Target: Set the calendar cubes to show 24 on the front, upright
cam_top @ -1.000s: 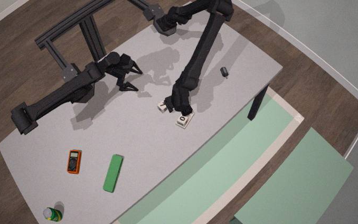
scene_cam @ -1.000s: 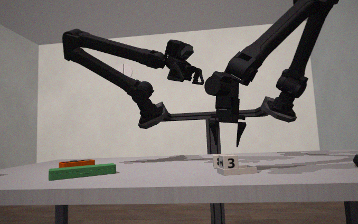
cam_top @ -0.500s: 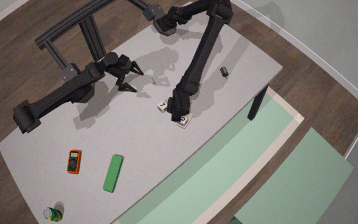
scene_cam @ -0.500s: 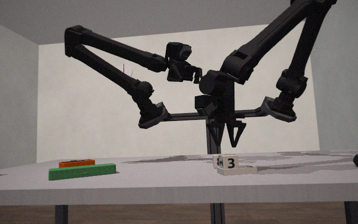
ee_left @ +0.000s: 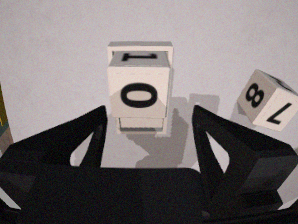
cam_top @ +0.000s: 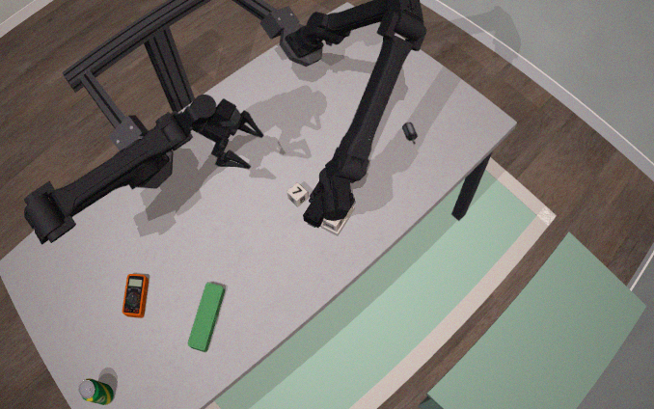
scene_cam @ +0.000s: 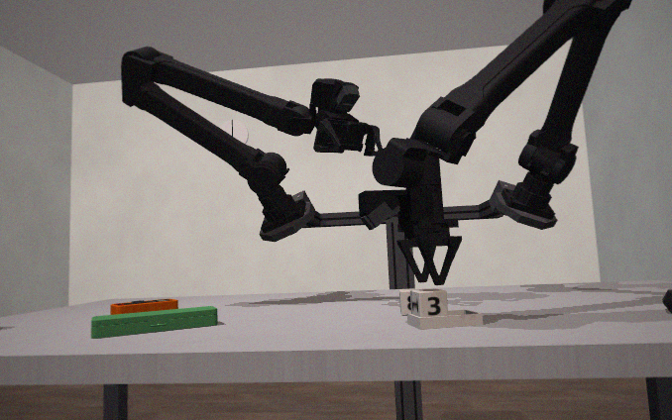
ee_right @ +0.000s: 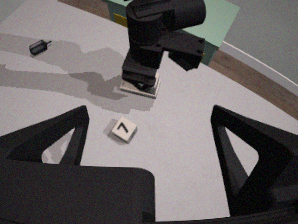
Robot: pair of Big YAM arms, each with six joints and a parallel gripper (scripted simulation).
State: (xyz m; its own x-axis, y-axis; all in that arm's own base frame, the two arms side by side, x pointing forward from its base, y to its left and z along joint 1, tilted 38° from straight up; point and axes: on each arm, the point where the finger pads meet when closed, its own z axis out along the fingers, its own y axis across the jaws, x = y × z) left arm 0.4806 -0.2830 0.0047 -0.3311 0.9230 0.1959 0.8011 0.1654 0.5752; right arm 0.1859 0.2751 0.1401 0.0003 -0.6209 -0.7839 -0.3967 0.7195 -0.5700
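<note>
My left hand is 60 mm above the calendar tray and 20 mm to the right of it. Round my left hand: green box: 470 mm to the right, 60 mm below, 40 mm behind; dark object: 390 mm to the left, 60 mm below, 30 mm behind.
</note>
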